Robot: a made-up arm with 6 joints. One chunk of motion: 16 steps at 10 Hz.
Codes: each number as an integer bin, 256 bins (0 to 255) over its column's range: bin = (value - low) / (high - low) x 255, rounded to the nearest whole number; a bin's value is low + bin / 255 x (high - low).
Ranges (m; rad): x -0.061..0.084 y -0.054..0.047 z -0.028..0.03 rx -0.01..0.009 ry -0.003..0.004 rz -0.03..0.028
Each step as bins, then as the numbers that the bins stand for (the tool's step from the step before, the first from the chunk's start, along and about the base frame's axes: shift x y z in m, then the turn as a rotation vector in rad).
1 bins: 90 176 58 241 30 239
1 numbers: -0.00982 0.01571 -0.01481 0.00796 -0.00218 0.02436
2 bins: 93 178 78 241 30 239
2 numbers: -0.00812 0.01650 -0.01026 0.00796 -0.00218 0.02436
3 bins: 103 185 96 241 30 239
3 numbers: -0.00243 0.01927 -0.00616 0.00796 -0.00218 0.02436
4 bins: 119 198 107 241 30 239
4 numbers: 0.00667 0.02442 -0.00366 0.00796 -0.00218 0.02436
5 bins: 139 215 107 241 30 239
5 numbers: 0.01804 0.03116 -0.00366 0.00796 -0.00218 0.02436
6 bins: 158 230 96 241 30 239
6 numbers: 0.02884 0.03710 -0.00616 0.00796 -0.00218 0.02436
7 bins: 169 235 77 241 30 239
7 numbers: 0.03510 0.03908 -0.01049 0.00796 -0.00218 0.02436
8 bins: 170 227 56 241 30 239
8 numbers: 0.03567 0.03591 -0.01526 0.00796 -0.00218 0.02436
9 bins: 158 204 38 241 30 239
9 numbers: 0.02884 0.02680 -0.01936 0.00796 -0.00218 0.02436
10 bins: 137 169 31 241 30 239
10 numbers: 0.01690 0.01294 -0.02095 0.00796 -0.00218 0.02436
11 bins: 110 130 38 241 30 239
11 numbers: 0.00155 -0.00251 -0.01936 0.00796 -0.00218 0.02436
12 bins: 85 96 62 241 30 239
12 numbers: -0.01267 -0.01598 -0.01390 0.00796 -0.00218 0.02436
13 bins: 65 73 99 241 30 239
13 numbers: -0.02404 -0.02509 -0.00548 0.00796 -0.00218 0.02436
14 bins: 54 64 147 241 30 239
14 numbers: -0.03029 -0.02865 0.00544 0.00796 -0.00218 0.02436
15 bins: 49 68 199 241 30 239
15 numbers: -0.03314 -0.02707 0.01726 0.00796 -0.00218 0.02436
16 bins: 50 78 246 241 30 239
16 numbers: -0.03257 -0.02311 0.02795 0.00796 -0.00218 0.02436
